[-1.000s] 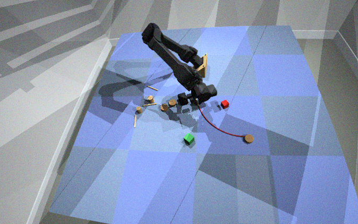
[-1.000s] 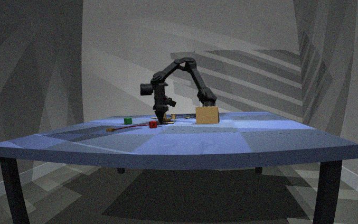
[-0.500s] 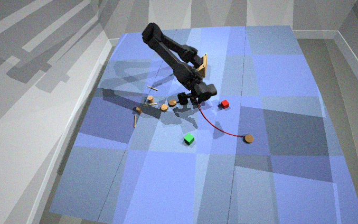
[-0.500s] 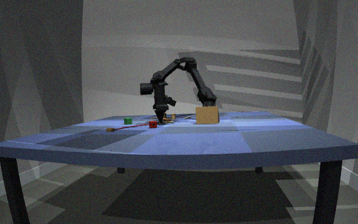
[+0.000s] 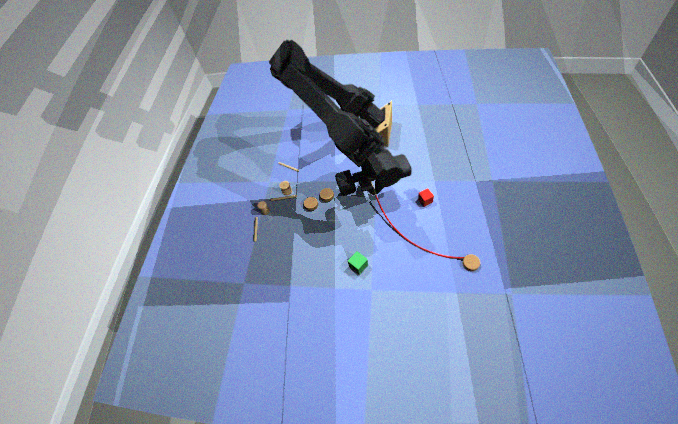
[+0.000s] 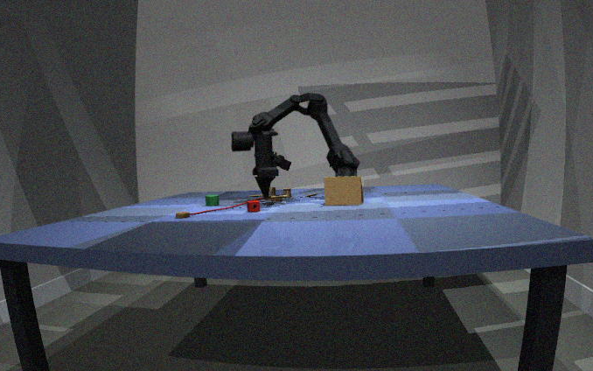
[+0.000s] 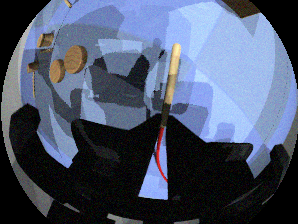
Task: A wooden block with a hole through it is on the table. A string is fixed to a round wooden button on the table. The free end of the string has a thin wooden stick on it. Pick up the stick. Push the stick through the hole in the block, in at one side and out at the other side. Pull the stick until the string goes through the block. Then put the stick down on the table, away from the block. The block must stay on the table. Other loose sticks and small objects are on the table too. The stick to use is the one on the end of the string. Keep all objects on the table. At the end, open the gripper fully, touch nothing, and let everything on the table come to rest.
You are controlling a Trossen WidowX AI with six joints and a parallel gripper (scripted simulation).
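My gripper tip is 20 cm short of the green cube, 3 cm to the left of it and 1 cm above it. The rest, counted from my gripper tip: thin wooden stick 1 cm to the right, 1 cm behind; then red cube 14 cm to the left, 1 cm below, 1 cm ahead; then round wooden button 24 cm to the left, 19 cm ahead, 2 cm below.
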